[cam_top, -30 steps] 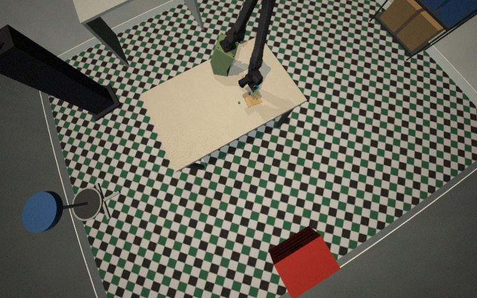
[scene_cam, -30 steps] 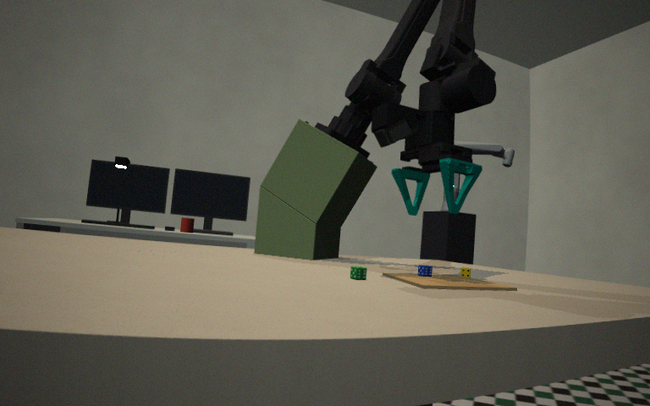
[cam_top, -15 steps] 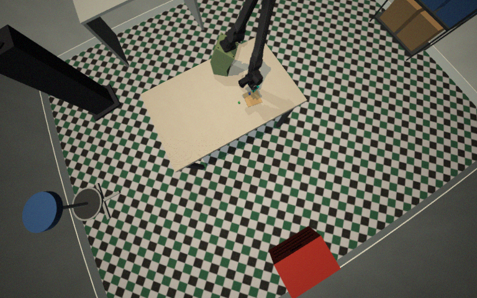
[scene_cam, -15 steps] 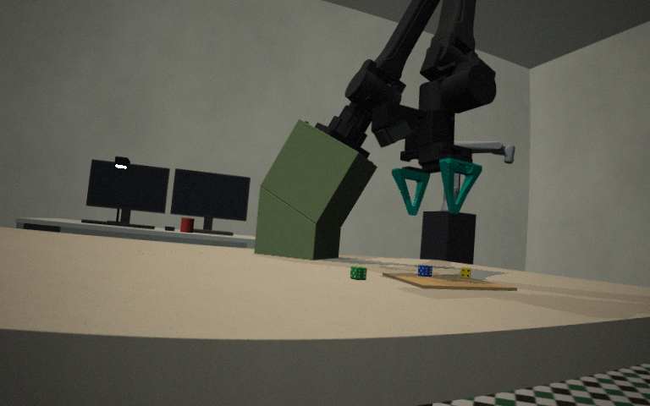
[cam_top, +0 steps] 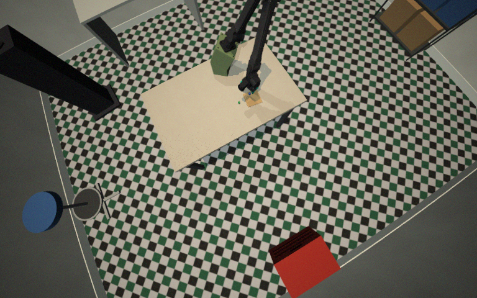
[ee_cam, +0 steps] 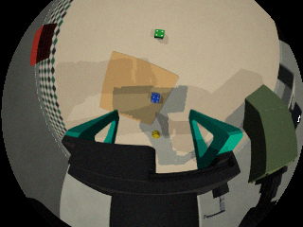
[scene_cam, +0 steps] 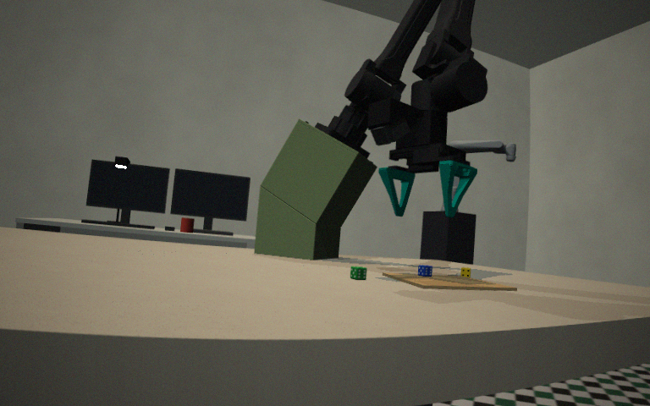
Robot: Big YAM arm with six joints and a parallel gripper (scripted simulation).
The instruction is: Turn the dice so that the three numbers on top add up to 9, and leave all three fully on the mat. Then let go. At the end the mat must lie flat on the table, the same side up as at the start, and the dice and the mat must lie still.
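My hand is 11 cm to the left of the green die, 9 cm above it and 1 cm short of it. Also, from my hand: blue die 9 cm below, 2 cm to the left, 1 cm behind; yellow die 13 cm to the left, 9 cm below, 3 cm behind; mat 10 cm below, 4 cm ahead, 2 cm to the left.
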